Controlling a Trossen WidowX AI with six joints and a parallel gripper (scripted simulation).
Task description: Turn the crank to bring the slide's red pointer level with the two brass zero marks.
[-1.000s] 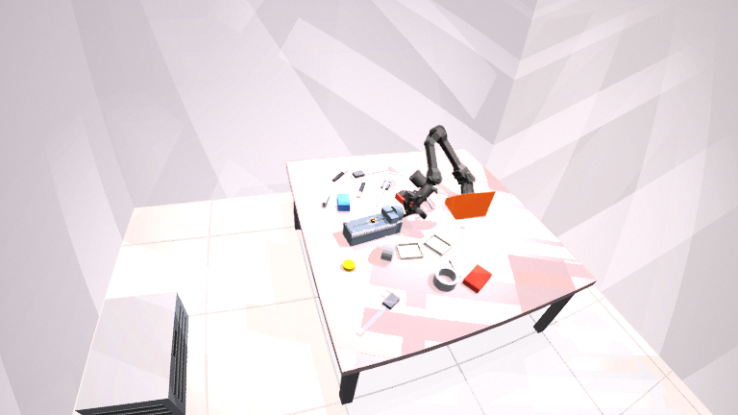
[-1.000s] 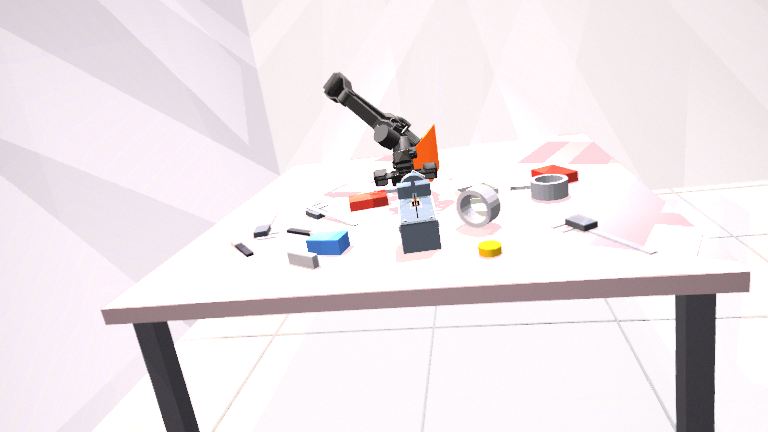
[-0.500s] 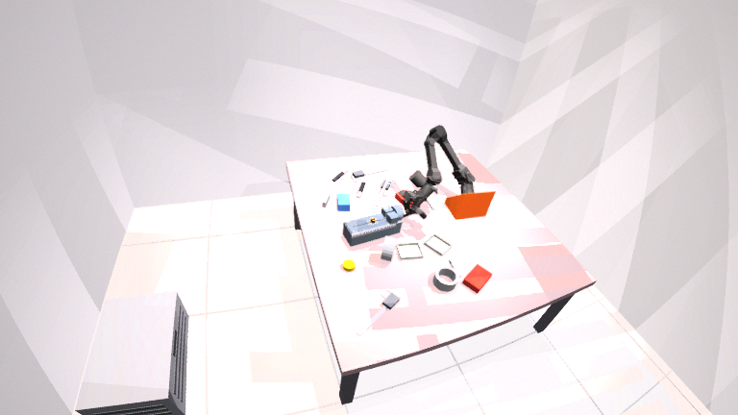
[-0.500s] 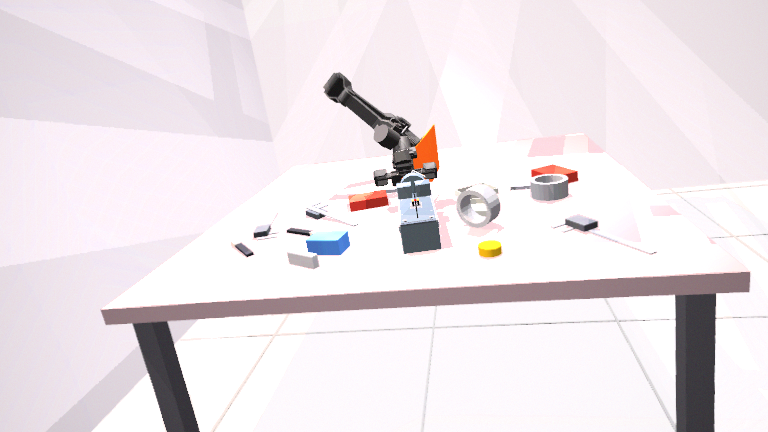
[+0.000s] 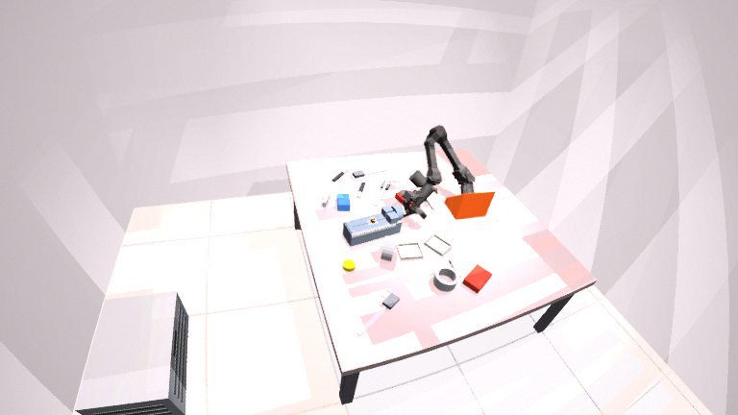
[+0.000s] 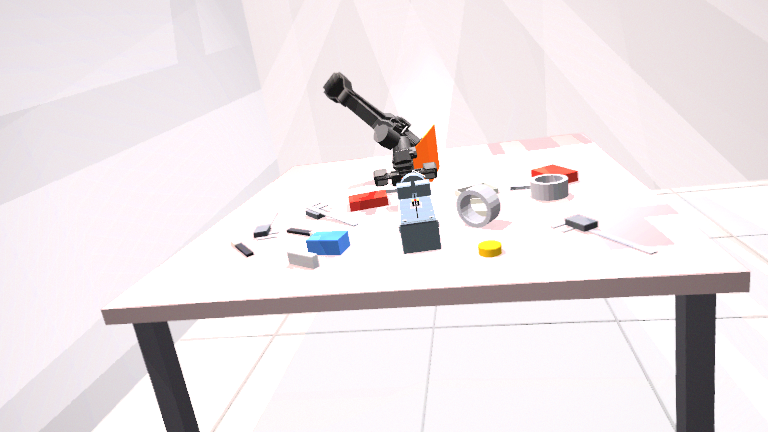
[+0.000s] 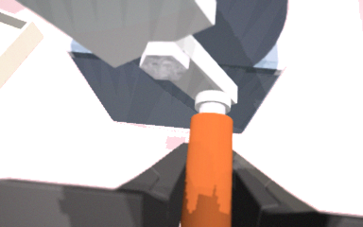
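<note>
My gripper tip is now 2 cm below the orange handle and 2 cm past it. Round my gripper tip: red pointer: 16 cm ahead, 4 cm to the left, 4 cm above; yellow disc: 32 cm ahead, 21 cm to the left, 3 cm below; blue block: 23 cm ahead, 18 cm to the right, 2 cm below.
</note>
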